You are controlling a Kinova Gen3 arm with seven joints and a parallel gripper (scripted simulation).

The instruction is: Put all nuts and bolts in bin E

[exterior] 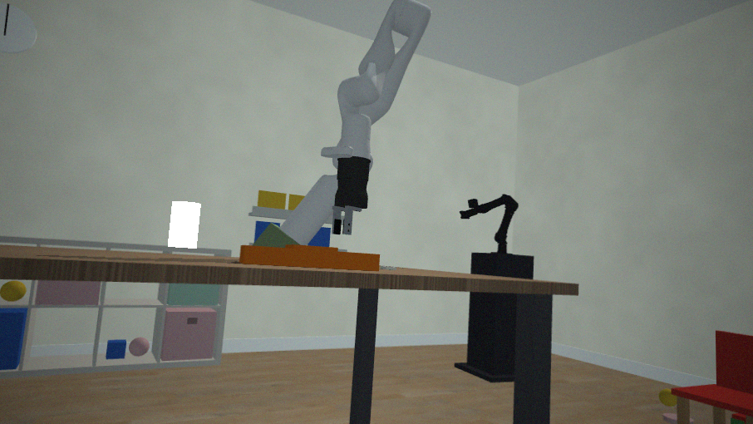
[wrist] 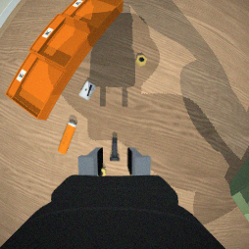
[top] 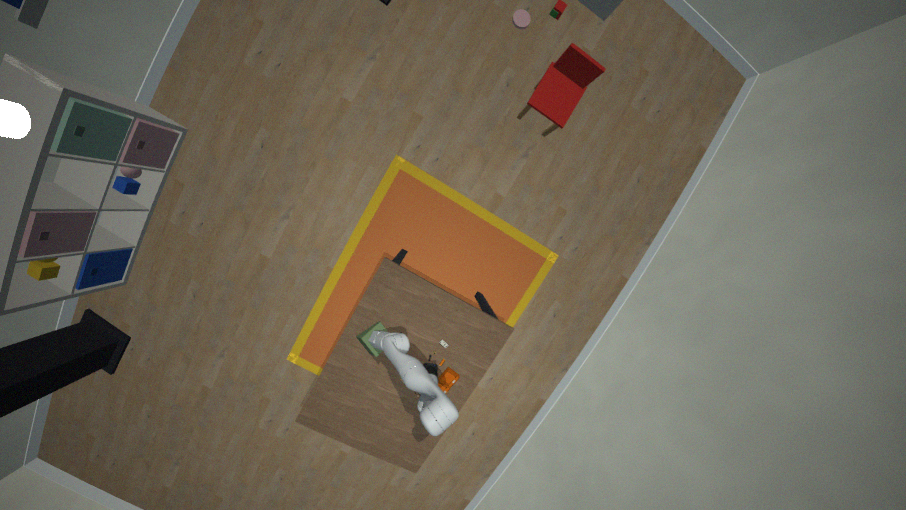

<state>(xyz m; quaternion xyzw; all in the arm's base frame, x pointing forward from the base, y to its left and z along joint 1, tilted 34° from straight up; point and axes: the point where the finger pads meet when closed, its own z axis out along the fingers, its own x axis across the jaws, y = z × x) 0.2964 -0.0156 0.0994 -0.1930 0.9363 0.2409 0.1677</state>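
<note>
My gripper is now 10 mm to the right of the dark bolt and 90 mm above it. From my hand the other things lie so: white domino: 20 mm ahead, 120 mm to the left, 90 mm below; orange marker: 80 mm ahead, 20 mm to the left, 80 mm below; white sharpener-like piece: 80 mm ahead, 60 mm to the right, 80 mm below.
</note>
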